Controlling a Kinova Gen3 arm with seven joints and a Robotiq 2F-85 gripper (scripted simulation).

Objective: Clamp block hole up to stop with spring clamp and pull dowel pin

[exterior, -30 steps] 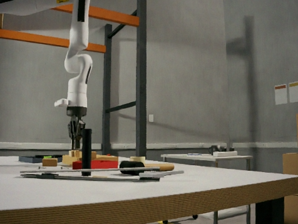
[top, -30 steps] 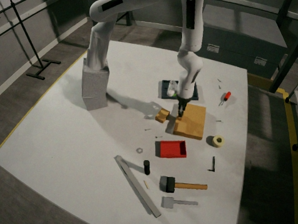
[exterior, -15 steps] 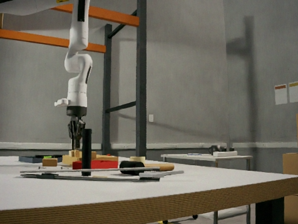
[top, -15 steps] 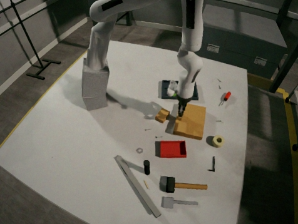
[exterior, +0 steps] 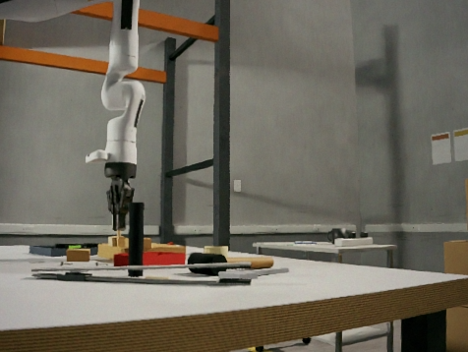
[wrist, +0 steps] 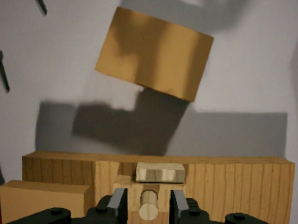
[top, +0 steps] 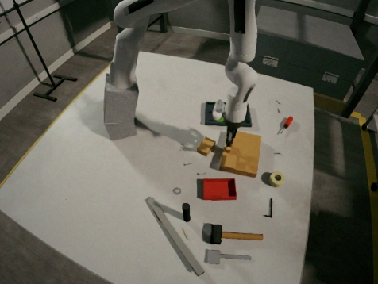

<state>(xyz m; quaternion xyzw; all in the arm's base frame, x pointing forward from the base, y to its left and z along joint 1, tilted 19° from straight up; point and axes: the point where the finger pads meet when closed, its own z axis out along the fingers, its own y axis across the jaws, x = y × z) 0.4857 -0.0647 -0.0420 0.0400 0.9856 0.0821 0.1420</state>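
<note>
The dowel pin lies 30 mm below my hand. From my hand the other things lie so: pale wooden block (50 mm below); wooden bench board (50 mm ahead, 60 mm below); tan wooden block (90 mm behind, 10 mm to the left, 70 mm below).
</note>
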